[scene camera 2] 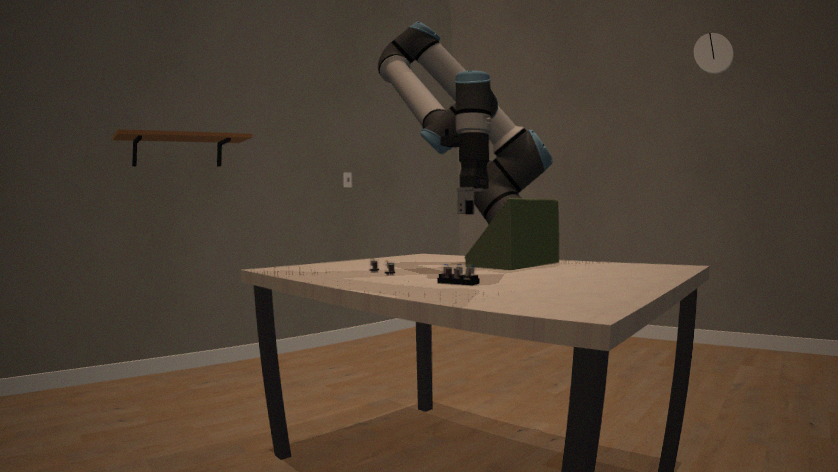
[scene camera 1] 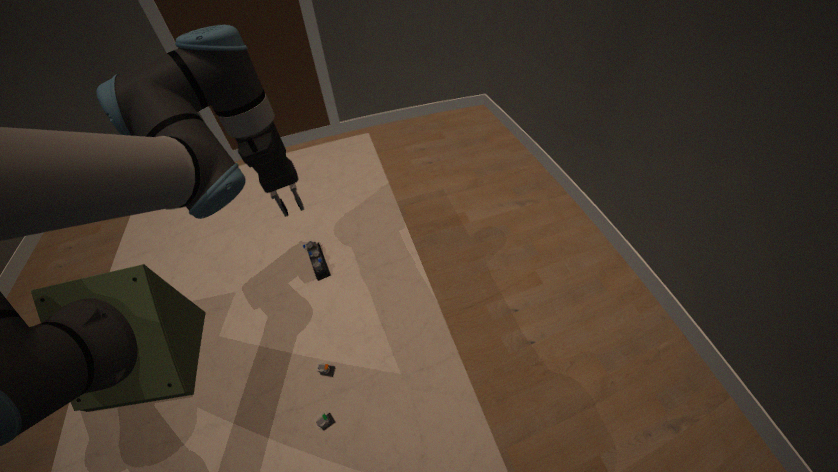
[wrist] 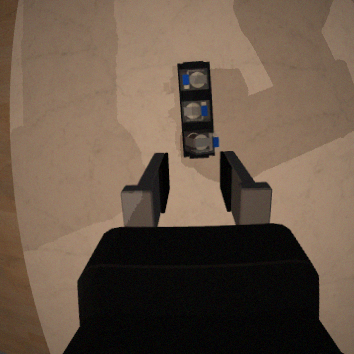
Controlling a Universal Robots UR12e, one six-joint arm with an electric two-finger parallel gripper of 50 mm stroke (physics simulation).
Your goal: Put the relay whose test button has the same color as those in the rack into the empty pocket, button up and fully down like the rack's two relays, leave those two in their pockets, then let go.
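Observation:
The black rack stands on the table. Two blue-button relays, one at the far end and one in the middle in the wrist view, sit in their pockets, button up. The third blue-button relay is at the rack end nearest my gripper. It looks tilted, with its blue button sticking out past the rack's right edge in the wrist view; how deep it sits is hard to tell. My gripper is open and empty, above the table and clear of the rack.
A relay with an orange button and one with a green button stand on the table, apart from the rack. The green robot pedestal stands on the table too.

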